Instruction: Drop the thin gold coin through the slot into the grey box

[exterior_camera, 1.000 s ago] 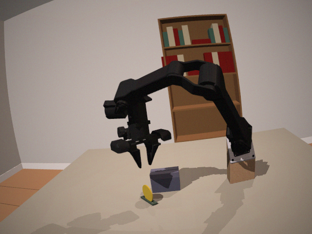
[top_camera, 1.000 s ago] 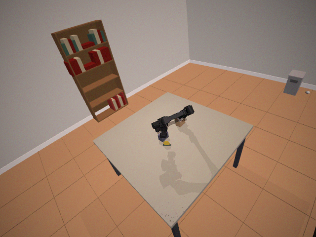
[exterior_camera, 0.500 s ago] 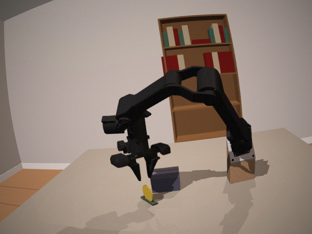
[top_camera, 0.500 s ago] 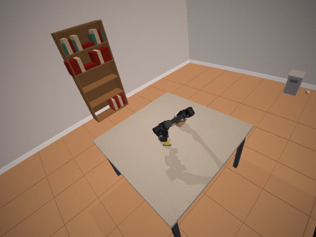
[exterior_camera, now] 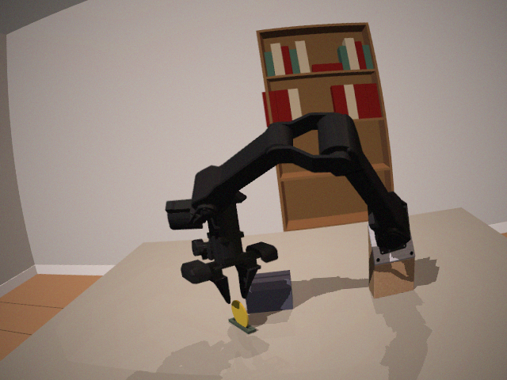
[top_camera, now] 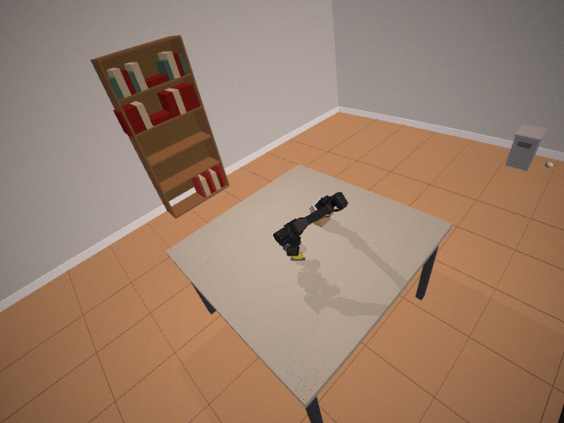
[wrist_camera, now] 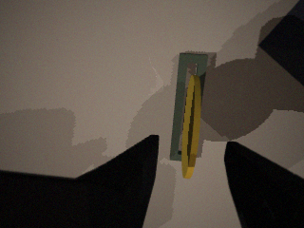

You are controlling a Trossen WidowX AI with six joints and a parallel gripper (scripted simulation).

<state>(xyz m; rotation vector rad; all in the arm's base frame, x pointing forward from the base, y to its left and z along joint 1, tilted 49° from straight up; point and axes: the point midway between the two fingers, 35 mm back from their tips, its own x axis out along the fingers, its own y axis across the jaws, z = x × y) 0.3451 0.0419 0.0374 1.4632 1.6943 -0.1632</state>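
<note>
Now: gripper tip 3 cm above the gold coin.
</note>
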